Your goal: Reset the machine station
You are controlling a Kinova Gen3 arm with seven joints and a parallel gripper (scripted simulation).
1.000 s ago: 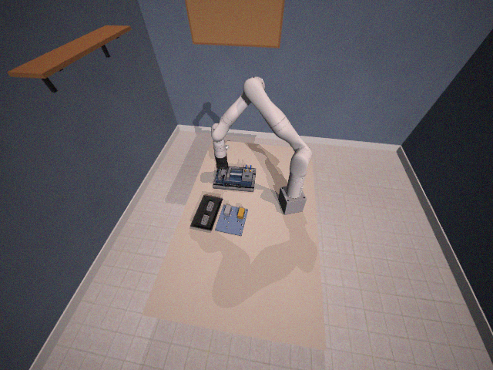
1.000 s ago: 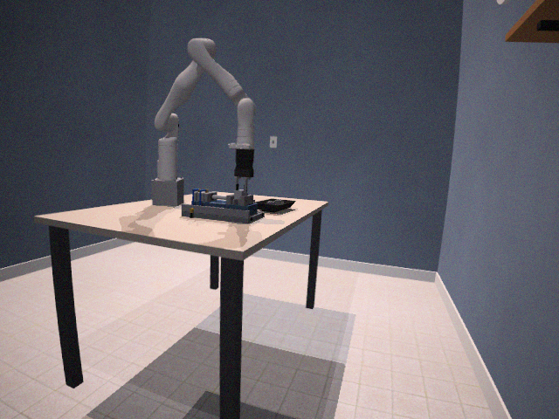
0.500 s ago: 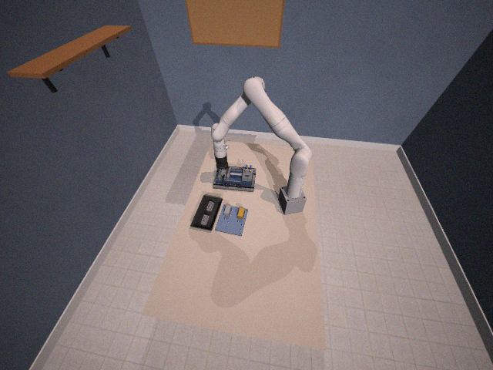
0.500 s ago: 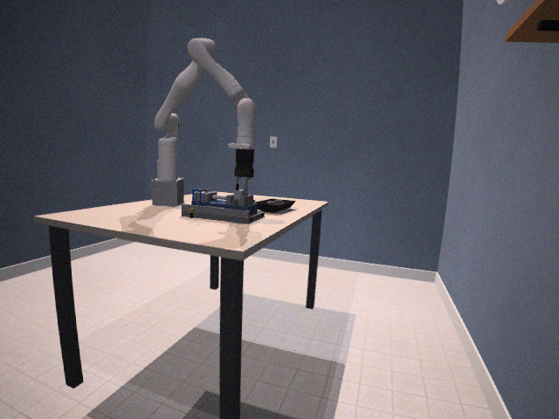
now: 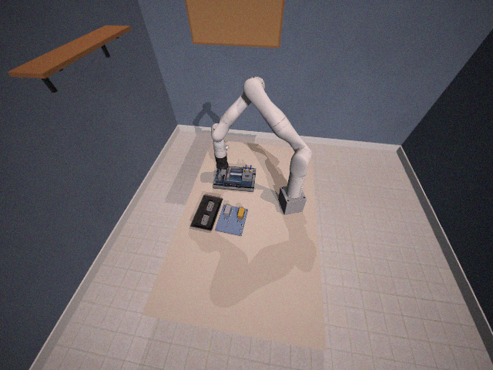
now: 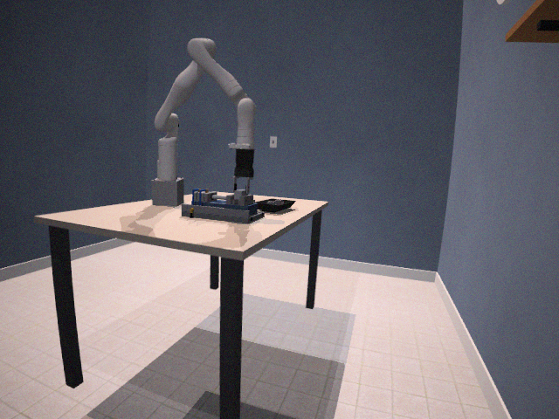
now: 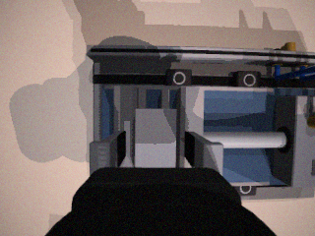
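My hand is 70 mm past the vise, 10 mm to the left of it and 80 mm above it. Round my hand: yellow brass blank 200 mm behind, 260 mm to the left, 100 mm below.
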